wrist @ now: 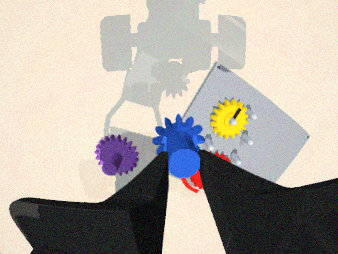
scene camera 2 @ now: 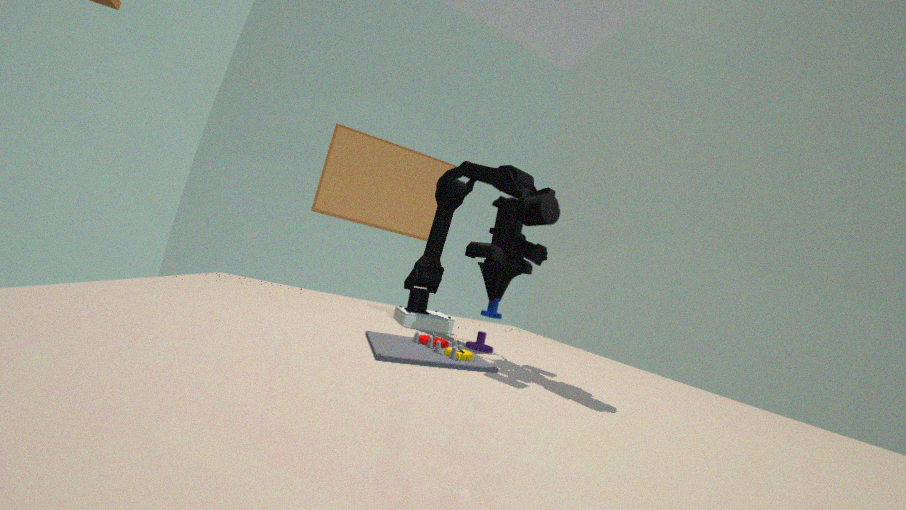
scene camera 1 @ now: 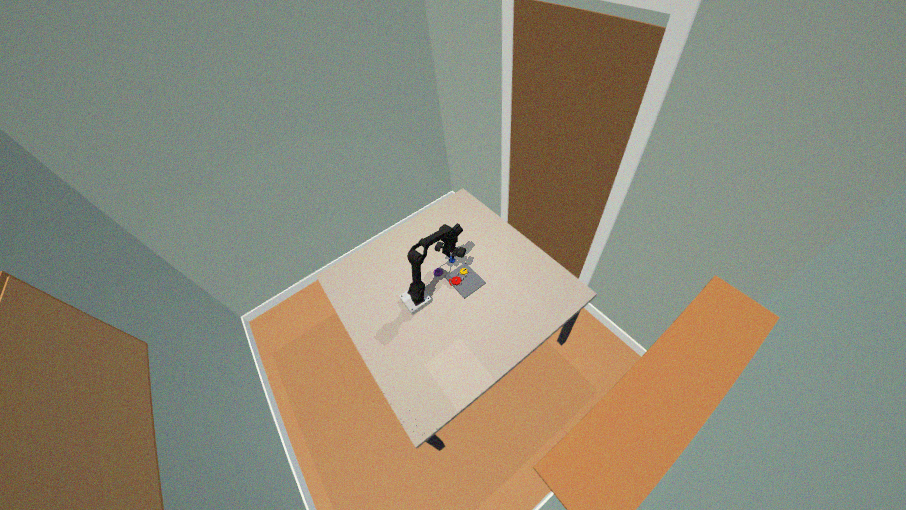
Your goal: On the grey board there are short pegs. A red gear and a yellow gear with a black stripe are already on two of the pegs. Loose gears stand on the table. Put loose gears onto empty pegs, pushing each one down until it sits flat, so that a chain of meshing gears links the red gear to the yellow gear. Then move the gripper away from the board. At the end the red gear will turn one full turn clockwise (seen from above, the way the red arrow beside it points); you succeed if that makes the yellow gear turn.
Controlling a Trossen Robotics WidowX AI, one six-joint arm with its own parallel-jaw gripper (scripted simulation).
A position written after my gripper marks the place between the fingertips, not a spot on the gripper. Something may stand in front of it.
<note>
My gripper (scene camera 2: 494, 301) carries a blue gear (wrist: 180, 139). Also in view: a purple gear (wrist: 115, 155) and a yellow gear (wrist: 226, 111).
My gripper shows as well in the wrist view (wrist: 182, 157).
</note>
